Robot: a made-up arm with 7 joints.
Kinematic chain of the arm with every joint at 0, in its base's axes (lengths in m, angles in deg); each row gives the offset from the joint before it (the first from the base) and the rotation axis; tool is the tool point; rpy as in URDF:
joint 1: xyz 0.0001 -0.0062 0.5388 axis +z
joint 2: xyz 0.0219 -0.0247 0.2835 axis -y
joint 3: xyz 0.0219 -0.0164 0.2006 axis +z
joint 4: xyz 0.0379 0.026 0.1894 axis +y
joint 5: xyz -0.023 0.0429 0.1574 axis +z
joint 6: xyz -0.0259 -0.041 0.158 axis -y
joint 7: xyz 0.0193 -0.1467 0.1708 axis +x
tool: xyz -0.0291 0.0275 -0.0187 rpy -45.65 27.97 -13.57
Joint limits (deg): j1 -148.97..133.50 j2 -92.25..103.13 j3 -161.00..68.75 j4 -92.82..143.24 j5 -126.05..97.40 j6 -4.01..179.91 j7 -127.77..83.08
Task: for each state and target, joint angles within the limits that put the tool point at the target. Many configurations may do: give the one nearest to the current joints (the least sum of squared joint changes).
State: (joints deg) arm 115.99 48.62 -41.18 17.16 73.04 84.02 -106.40
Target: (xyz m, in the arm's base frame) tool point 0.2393 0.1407 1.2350
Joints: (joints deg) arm 120.62 45.35 -30.47 66.61 94.31 113.16 -107.93
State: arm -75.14 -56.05 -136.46 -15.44 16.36 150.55 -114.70
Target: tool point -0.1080 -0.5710 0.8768
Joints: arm -113.94 -85.91 -143.34 -16.07 11.95 152.63 -112.95
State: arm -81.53 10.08 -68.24 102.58 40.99 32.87 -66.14
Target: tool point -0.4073 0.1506 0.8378
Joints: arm -88.04 33.12 -95.23 122.55 46.49 29.99 -69.86
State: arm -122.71 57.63 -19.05 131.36 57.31 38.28 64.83
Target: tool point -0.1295 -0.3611 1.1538
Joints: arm -95.46 30.86 7.86 119.72 57.49 25.34 66.50
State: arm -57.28 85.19 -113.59 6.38 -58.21 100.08 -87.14
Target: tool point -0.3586 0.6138 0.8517
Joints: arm -51.04 100.80 -111.48 10.04 -53.51 102.21 -86.54
